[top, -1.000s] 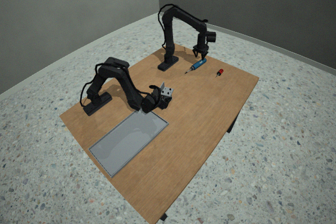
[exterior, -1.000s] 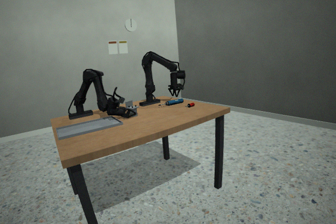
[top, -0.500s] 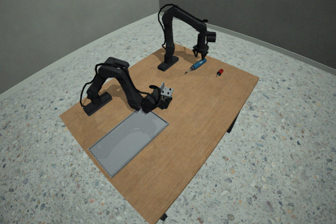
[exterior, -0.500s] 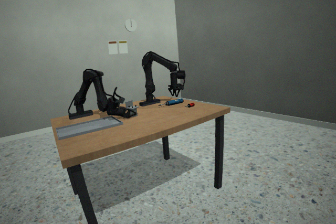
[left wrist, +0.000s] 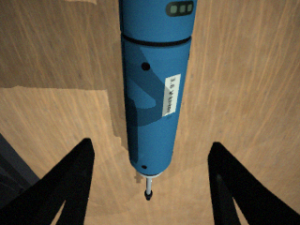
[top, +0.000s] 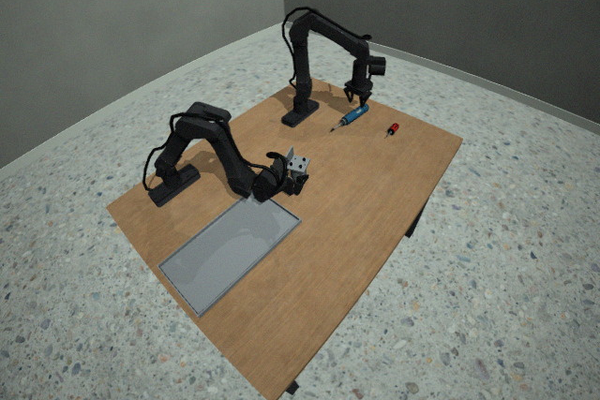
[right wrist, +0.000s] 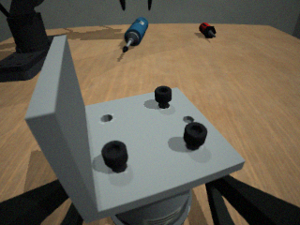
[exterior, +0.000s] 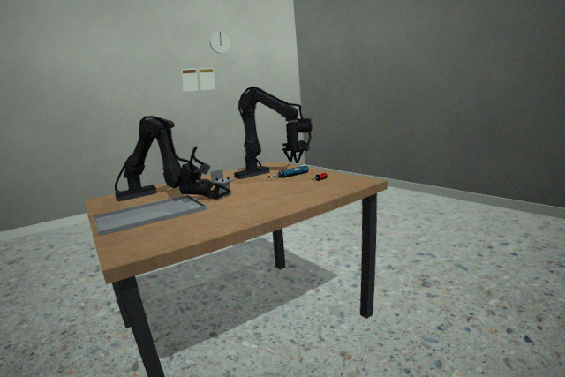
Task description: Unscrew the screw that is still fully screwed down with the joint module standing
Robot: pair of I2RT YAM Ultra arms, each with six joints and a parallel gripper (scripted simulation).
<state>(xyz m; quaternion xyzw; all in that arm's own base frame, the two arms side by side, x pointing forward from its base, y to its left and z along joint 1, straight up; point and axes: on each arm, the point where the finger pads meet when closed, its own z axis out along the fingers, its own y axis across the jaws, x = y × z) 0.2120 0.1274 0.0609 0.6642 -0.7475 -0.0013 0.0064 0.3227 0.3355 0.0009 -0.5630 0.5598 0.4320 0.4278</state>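
The joint module lies 1 cm above my right hand. The rest, counted from my right hand: grey L-shaped bracket (5 cm above); then flat grey tray (7 cm ahead, 35 cm to the right, 2 cm below); then screw (8 cm behind, 27 cm to the left).
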